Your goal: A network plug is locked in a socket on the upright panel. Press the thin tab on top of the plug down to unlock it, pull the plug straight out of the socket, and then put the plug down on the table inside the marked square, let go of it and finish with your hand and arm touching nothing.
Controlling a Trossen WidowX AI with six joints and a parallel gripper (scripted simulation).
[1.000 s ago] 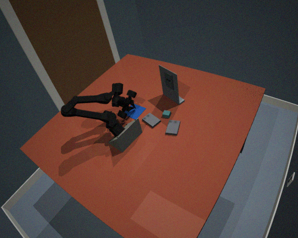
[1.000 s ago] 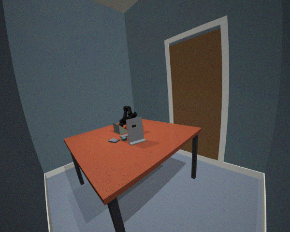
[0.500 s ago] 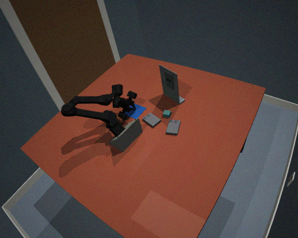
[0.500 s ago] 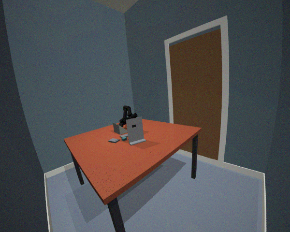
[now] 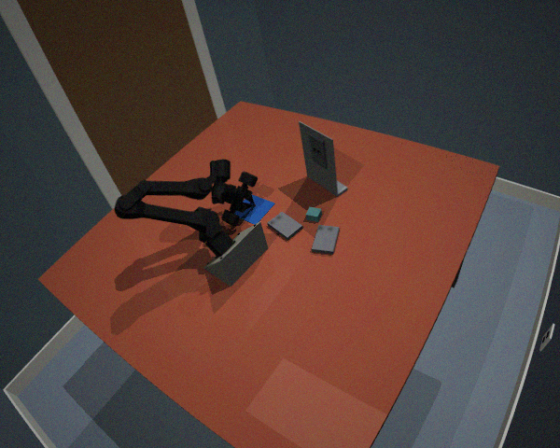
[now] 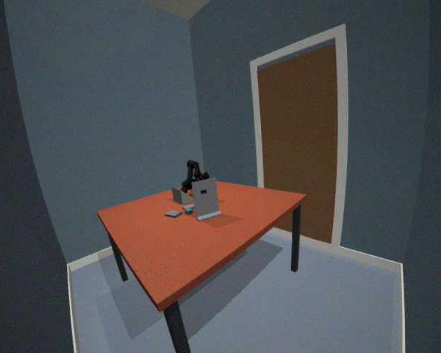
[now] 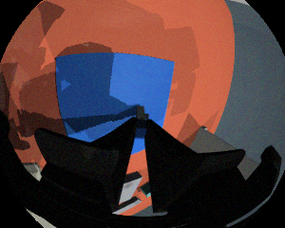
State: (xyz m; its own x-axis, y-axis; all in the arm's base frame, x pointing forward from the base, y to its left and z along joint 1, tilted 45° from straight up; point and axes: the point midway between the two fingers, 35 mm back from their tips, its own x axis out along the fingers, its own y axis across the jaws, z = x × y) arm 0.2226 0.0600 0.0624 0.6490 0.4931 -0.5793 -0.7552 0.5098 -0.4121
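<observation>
Now: gripper tip right at the network plug. From my gripper tip the other things lie so: grey upright panel (21 cm ahead, 18 cm to the right, 9 cm above); blue marked square (1 cm behind, 2 cm below).
</observation>
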